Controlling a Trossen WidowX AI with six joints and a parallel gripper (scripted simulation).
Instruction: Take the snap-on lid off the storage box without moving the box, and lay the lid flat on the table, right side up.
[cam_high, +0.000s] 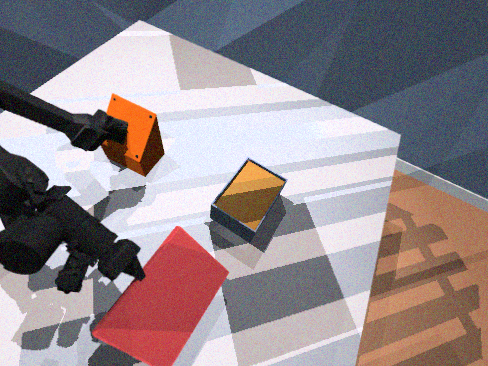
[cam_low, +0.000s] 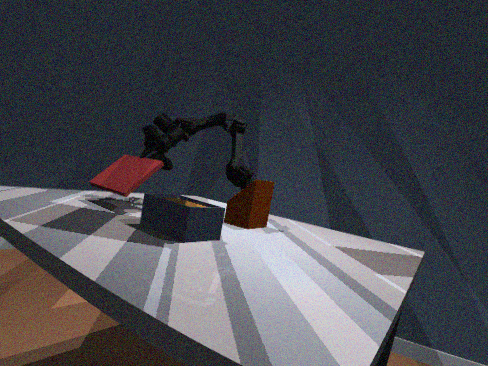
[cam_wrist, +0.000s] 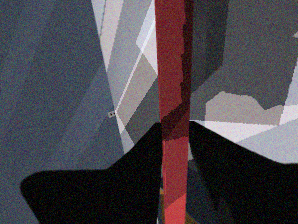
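The red lid lies 70 mm ahead of my gripper tip, 50 mm below it and 10 mm to the right of it. Round my gripper tip: storage box 320 mm to the left, 130 mm below, 130 mm ahead.
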